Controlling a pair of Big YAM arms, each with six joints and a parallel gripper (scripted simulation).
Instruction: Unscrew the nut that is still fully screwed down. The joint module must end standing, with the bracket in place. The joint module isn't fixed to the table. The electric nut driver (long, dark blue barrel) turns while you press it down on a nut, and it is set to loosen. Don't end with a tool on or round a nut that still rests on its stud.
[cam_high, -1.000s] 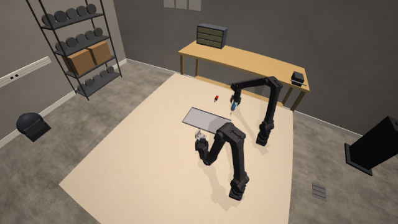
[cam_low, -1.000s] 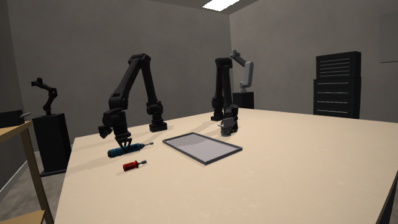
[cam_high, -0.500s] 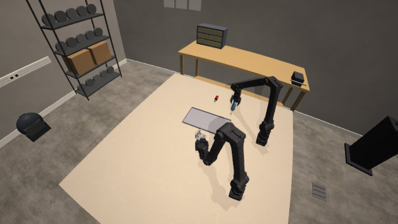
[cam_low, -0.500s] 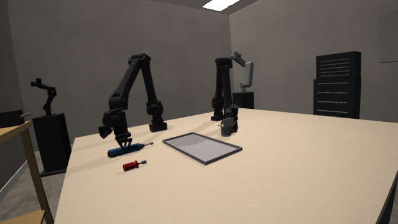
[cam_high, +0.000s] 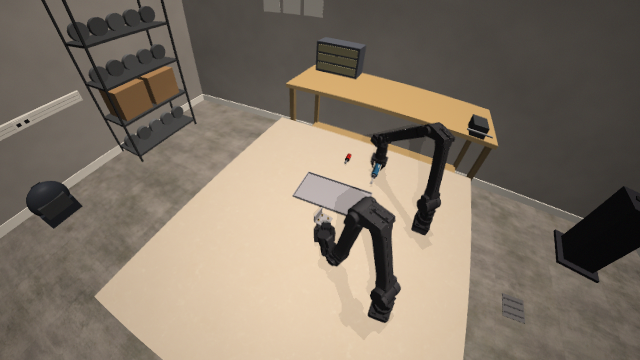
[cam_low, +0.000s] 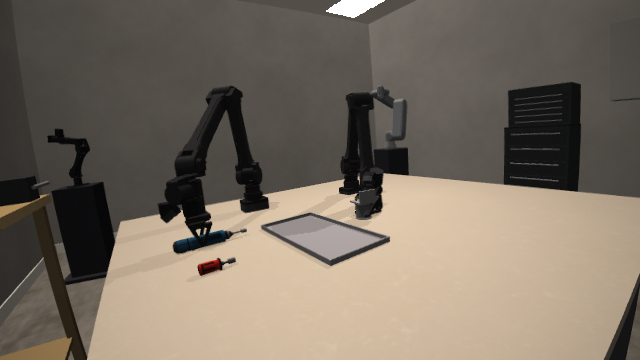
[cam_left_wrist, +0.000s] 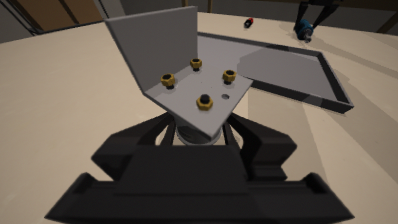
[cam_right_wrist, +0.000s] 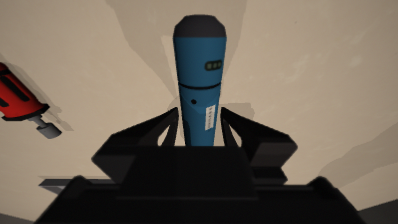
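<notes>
Right now the joint module is 1 cm above my left hand. The rest, counted from my left hand: red-handled tool: 17 cm ahead, 55 cm to the right, 1 cm below; bracket: 5 cm above; grey tray: 7 cm ahead, 22 cm to the right, 2 cm below.
</notes>
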